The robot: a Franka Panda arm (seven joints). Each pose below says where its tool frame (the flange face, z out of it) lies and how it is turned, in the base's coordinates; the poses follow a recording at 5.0 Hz.
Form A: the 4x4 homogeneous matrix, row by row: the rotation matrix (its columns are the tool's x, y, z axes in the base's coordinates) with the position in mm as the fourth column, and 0 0 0 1 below. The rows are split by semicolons.
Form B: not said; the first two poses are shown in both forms.
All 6 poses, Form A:
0.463 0.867 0.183 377; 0.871 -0.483 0.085 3; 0.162 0.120 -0.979 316; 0 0 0 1
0.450 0.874 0.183 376; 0.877 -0.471 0.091 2; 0.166 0.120 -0.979 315; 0 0 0 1
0.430 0.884 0.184 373; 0.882 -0.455 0.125 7; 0.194 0.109 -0.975 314; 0 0 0 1
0.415 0.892 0.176 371; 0.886 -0.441 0.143 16; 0.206 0.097 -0.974 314; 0 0 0 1
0.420 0.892 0.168 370; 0.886 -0.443 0.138 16; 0.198 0.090 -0.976 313; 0 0 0 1
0.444 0.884 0.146 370; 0.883 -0.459 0.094 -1; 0.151 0.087 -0.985 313; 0 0 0 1
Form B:
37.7 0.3 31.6 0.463 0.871 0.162 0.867 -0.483 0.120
37.6 0.2 31.5 0.450 0.877 0.166 0.874 -0.471 0.120
37.3 0.7 31.4 0.430 0.882 0.194 0.884 -0.455 0.109
37.1 1.6 31.4 0.415 0.886 0.206 0.892 -0.441 0.097
37.0 1.6 31.3 0.420 0.886 0.198 0.892 -0.443 0.090
37.0 -0.1 31.3 0.444 0.883 0.151 0.884 -0.459 0.087

